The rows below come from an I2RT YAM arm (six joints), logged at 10 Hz.
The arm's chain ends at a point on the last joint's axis. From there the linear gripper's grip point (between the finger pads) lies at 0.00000 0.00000 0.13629 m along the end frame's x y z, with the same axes.
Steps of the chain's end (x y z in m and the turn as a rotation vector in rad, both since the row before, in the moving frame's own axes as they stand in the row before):
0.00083 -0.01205 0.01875 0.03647 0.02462 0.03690
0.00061 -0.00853 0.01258 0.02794 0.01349 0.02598
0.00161 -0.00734 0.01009 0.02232 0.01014 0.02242
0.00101 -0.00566 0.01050 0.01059 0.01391 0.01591
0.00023 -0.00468 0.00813 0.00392 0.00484 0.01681
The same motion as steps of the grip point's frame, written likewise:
0.00428 -0.01696 0.01862 0.03647 0.02462 0.03690
0.00250 -0.01231 0.01251 0.02794 0.01349 0.02598
0.00303 -0.01037 0.01005 0.02232 0.01014 0.02242
0.00292 -0.00709 0.01048 0.01059 0.01391 0.01591
0.00089 -0.00521 0.00813 0.00392 0.00484 0.01681

